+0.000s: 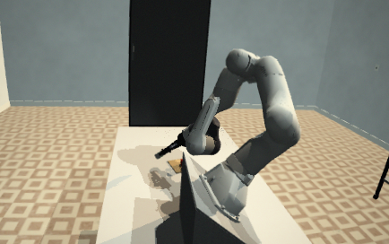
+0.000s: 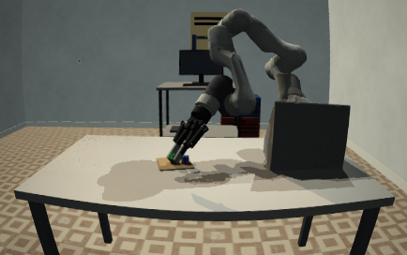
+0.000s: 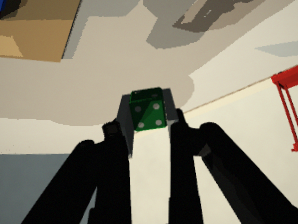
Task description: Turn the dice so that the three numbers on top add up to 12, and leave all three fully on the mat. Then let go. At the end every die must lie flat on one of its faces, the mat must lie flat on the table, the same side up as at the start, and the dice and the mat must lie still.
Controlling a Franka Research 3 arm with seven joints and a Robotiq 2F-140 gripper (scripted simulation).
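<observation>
Right now the blue die is 2 cm behind my hand, 13 cm to the right of it and 7 cm below it. Round my hand: red die 2 cm ahead, 13 cm to the right, 7 cm below; green die 1 cm ahead, 1 cm to the left, 1 cm below; tan mat 2 cm ahead, 13 cm to the right, 9 cm below.
</observation>
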